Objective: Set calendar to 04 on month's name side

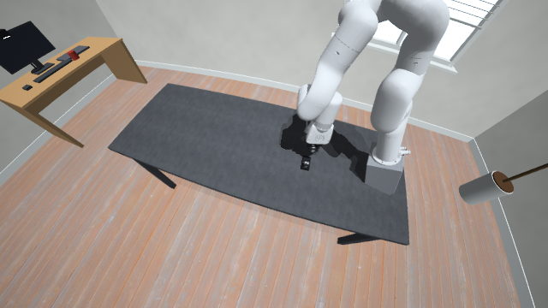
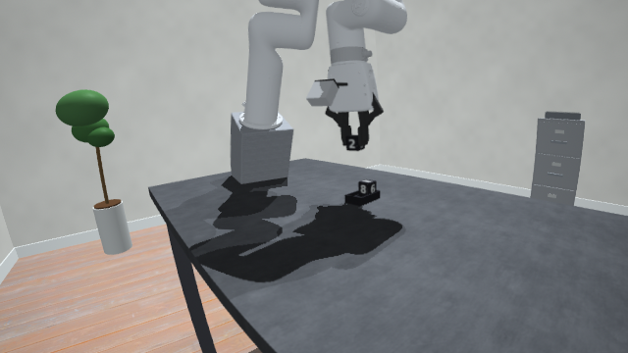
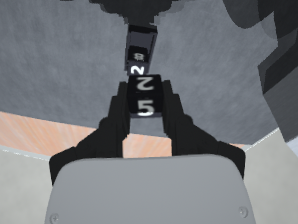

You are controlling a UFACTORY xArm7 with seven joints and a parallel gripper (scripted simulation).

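Now: hand 12 cm above the black number cube, 3 cm to the right of it and 1 cm short of it. Round my hand: black calendar tray (13 cm below, 2 cm to the left, 1 cm ahead).
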